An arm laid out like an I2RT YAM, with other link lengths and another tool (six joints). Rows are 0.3 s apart.
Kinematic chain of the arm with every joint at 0, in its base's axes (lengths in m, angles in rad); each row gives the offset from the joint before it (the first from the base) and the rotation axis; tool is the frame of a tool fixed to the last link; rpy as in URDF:
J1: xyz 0 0 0.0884 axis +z
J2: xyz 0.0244 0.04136 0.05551 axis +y
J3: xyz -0.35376 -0.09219 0 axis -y
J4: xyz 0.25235 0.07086 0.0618 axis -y
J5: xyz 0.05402 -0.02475 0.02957 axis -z
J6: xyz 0.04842 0 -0.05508 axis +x
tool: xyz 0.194 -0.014 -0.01 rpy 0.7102 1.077 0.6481
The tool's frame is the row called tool.
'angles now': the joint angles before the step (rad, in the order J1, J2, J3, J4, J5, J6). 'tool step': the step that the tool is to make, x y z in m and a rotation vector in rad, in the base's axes. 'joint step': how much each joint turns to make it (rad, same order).
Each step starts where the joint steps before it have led.
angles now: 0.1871, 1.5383, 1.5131, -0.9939, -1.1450, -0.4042
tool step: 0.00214, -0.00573, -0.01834, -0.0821, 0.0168, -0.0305
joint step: 0.0156, 0.0000, -0.0004, -0.0316, 0.0900, 0.0005
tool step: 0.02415, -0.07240, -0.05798, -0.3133, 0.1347, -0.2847
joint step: -0.0457, -0.0099, 0.0114, -0.1115, 0.3620, 0.1288
